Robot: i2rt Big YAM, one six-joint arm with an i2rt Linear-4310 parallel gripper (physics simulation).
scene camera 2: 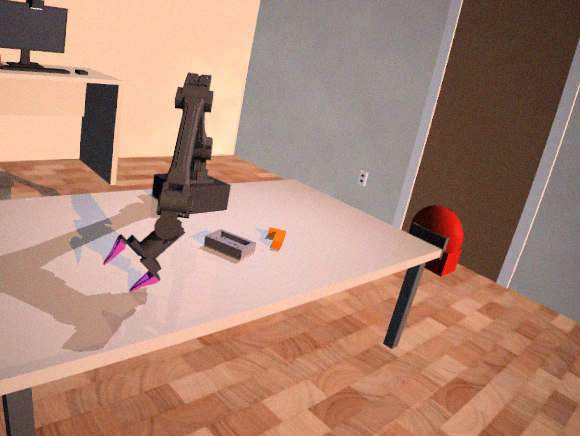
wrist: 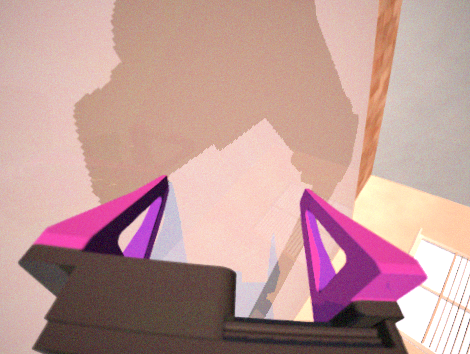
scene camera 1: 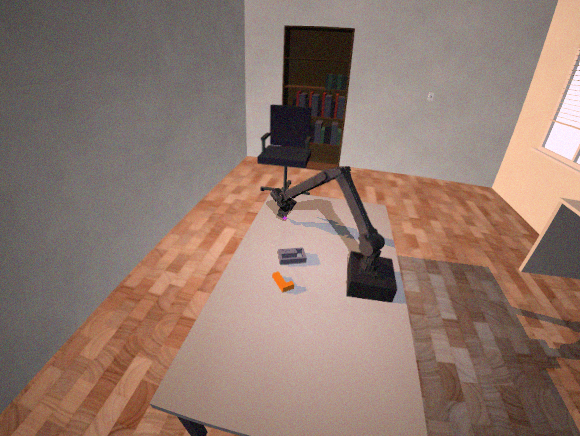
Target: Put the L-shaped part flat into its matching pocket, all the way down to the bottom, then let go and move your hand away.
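Seen in the pictures: gripper, between the fingertips: [scene camera 2: 116,277] [wrist: 235,188] [scene camera 1: 289,211]; arm's base, origin of its link: [scene camera 2: 195,181] [scene camera 1: 367,268].
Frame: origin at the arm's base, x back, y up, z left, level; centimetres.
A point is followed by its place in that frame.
Observation:
The orange L-shaped part [scene camera 1: 283,282] {x -37.5, y -6.8, z 14.9 cm} [scene camera 2: 278,239] {x -42.4, y -6.8, z 10.9 cm} lies flat on the table, close to a grey box with the pocket in its top. The grey pocket box [scene camera 1: 292,262] {x -37.9, y -8.5, z -2.1 cm} [scene camera 2: 223,246] {x -41.8, y -7.3, z -10.5 cm} stands on the table, apart from the part. The pocket's exact outline is too small to make out. My gripper [scene camera 2: 117,276] {x -53.4, y -6.2, z -48.7 cm} [wrist: 235,188] {x -53.4, y -6.2, z -48.7 cm} has pink and purple fingers, wide open with nothing between them. It hangs above the table, off to one side of the box, towards the far end in the first scene view. The part and the box do not show in the wrist view.
The table [scene camera 1: 310,360] {x -16.3, y -9.8, z 48.3 cm} [scene camera 2: 340,215] {x -21.8, y -9.8, z 61.7 cm} carries the arm's black base block [scene camera 1: 371,280] {x 2.1, y -0.1, z 8.0 cm} [scene camera 2: 212,196] {x -8.2, y -3.5, z 3.6 cm}, across from the part and the box. A black office chair [scene camera 1: 285,156] stands beyond the table's far end. The table's edge runs down the right of the wrist view.

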